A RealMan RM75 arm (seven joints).
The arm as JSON. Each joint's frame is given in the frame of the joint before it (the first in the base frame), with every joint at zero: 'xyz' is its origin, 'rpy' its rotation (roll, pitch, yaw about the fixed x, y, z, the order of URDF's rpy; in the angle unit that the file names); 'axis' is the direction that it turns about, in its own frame. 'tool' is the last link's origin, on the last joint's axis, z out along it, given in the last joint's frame.
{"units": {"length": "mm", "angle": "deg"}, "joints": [
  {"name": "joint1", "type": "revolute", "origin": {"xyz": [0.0, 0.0, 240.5], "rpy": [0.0, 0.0, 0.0]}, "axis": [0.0, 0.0, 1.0]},
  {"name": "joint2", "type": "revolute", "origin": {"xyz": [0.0, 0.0, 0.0], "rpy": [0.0, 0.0, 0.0]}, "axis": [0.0, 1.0, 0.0]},
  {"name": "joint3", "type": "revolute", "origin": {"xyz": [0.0, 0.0, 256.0], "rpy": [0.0, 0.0, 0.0]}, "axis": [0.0, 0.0, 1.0]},
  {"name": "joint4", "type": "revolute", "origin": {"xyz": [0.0, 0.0, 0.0], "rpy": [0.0, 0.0, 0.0]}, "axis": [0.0, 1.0, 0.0]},
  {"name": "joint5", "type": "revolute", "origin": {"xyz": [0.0, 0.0, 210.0], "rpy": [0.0, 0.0, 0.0]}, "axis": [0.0, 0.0, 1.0]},
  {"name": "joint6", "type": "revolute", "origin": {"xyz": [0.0, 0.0, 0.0], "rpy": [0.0, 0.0, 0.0]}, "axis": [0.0, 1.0, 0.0]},
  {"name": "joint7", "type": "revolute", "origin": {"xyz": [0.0, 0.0, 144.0], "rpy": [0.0, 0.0, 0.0]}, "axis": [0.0, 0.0, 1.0]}
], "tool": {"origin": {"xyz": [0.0, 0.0, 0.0], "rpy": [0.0, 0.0, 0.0]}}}
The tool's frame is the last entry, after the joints.
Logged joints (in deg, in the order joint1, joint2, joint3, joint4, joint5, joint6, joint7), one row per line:
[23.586 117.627 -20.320 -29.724 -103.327 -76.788 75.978]
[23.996 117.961 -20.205 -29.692 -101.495 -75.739 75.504]
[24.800 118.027 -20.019 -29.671 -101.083 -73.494 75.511]
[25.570 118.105 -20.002 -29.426 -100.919 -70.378 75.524]
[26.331 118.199 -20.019 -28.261 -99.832 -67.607 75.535]
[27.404 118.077 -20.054 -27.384 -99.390 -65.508 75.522]
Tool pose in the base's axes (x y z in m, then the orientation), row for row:
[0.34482 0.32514 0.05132 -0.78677 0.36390 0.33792 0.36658]
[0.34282 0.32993 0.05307 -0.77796 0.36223 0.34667 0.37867]
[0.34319 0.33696 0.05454 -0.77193 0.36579 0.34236 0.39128]
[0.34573 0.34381 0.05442 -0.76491 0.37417 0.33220 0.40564]
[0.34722 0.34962 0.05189 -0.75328 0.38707 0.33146 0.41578]
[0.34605 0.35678 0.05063 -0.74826 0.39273 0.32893 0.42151]
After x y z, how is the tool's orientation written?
As a quaternion, x y z w.
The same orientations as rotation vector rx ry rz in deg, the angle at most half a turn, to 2 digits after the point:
[-115.84 53.58 49.76]
[-113.89 53.03 50.75]
[-112.34 53.24 49.83]
[-110.58 54.09 48.02]
[-108.39 55.70 47.69]
[-107.38 56.36 47.21]

